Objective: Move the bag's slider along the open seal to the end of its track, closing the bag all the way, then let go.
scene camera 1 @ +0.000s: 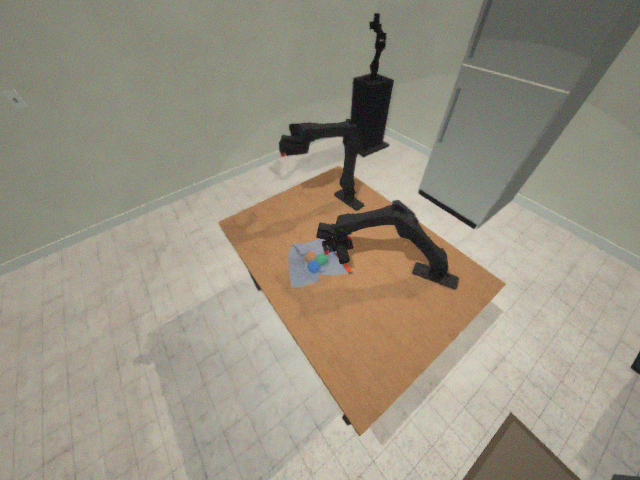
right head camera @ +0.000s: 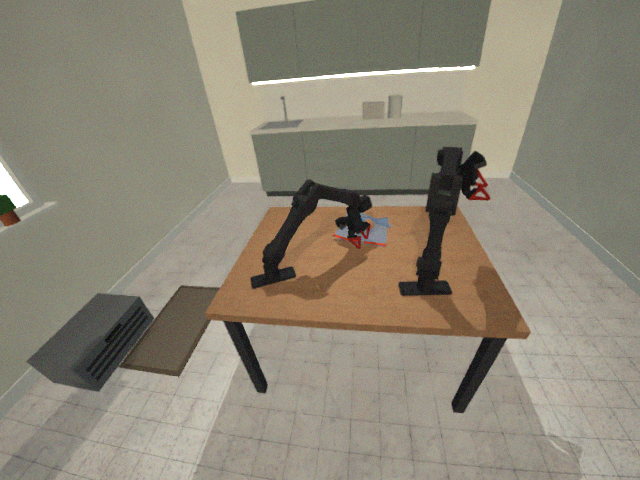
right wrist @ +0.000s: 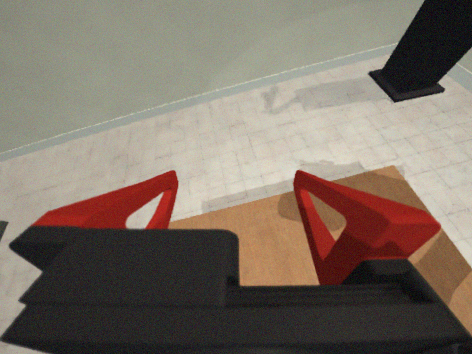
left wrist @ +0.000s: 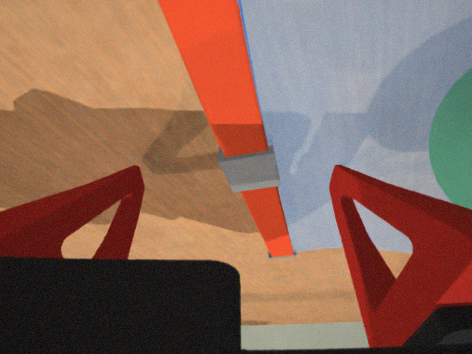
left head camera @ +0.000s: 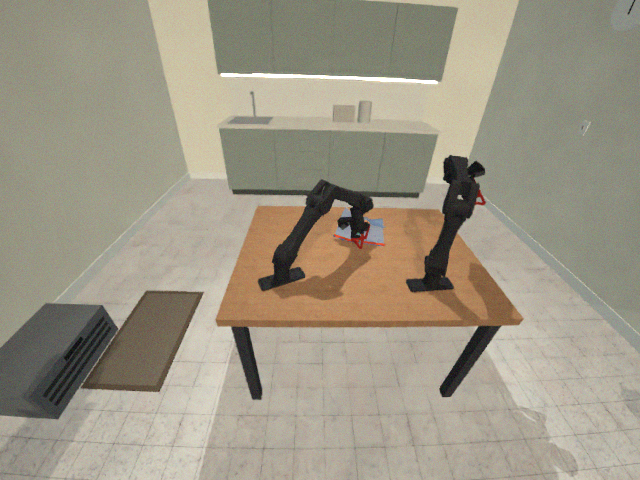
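A pale blue bag (left head camera: 376, 235) (right head camera: 378, 235) (scene camera 1: 302, 276) (left wrist: 310, 60) lies flat on the table, with an orange-red seal strip (left wrist: 215, 65) (scene camera 1: 347, 268) along one edge. In the left wrist view a grey slider (left wrist: 250, 170) sits on the strip, a short stretch from the strip's lower end. My left gripper (left wrist: 236, 176) is open over the strip; the slider shows between its spread red fingers, touched by neither. In scene camera 1 the left arm hides part of the strip and the slider. My right gripper (right wrist: 235, 177) (right head camera: 483, 186) is open and empty, raised high at the table's right side in the head views.
An orange ball (scene camera 1: 310, 256), a green ball (scene camera 1: 322, 259) (left wrist: 457, 145) and a blue ball (scene camera 1: 313, 266) are at the bag. The wooden table (left head camera: 361, 304) (scene camera 1: 372, 361) carries both arm bases. A black pedestal (scene camera 1: 370, 108) and a tall grey fridge (scene camera 1: 496, 129) stand beyond the table in scene camera 1.
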